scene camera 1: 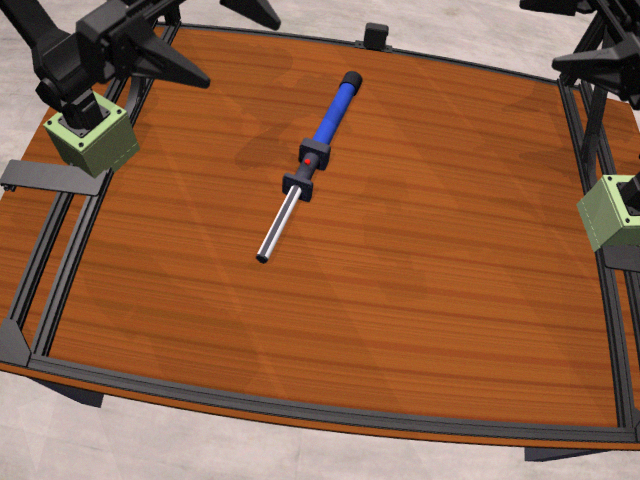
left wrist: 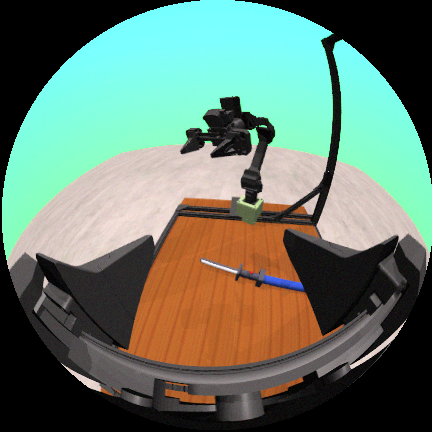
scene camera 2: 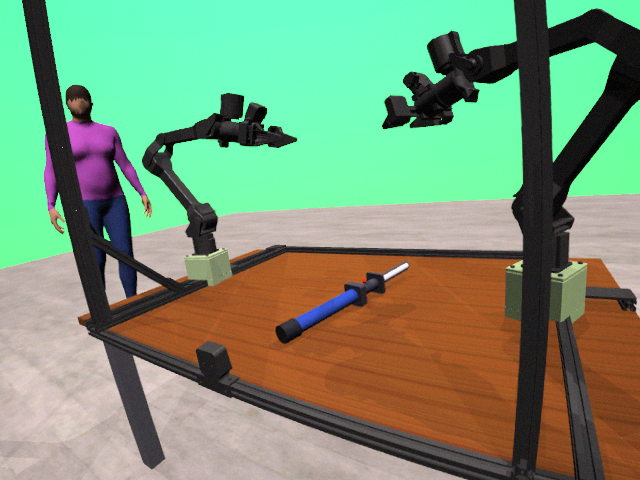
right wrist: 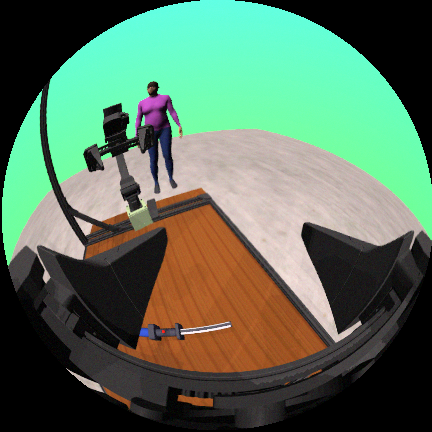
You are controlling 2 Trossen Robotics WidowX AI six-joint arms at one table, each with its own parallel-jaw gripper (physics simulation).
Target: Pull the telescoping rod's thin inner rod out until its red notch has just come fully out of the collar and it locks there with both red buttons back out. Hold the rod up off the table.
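Note:
The telescoping rod lies on the table, touched by neither gripper. Its blue outer tube [scene camera 1: 336, 111] [scene camera 2: 328, 310] [left wrist: 282, 283] has a black end cap [scene camera 1: 352, 80] [scene camera 2: 288, 330]. The dark collar [scene camera 1: 305, 169] [scene camera 2: 371, 285] has two square flanges, with a red button [scene camera 1: 307, 161] [scene camera 2: 364, 280] [left wrist: 251, 273] [right wrist: 163, 331] showing between them. The silver inner rod [scene camera 1: 279, 223] [scene camera 2: 395, 272] [left wrist: 219, 266] [right wrist: 205, 329] sticks out of the collar. No red notch shows on it; the second button is hidden. My left gripper [left wrist: 219, 239] and right gripper [scene camera 1: 241, 54] [right wrist: 234, 228] are open, empty and high above the table.
Dark metal rails [scene camera 1: 330, 413] [scene camera 2: 361, 410] run along the edges of the wooden table [scene camera 1: 413, 310]. A small black block [scene camera 1: 375, 36] [scene camera 2: 212, 358] sits on one rail. Upright posts [scene camera 2: 535, 232] [left wrist: 336, 110] stand at the frame. A person [scene camera 2: 95, 160] [right wrist: 155, 115] stands beyond the left arm.

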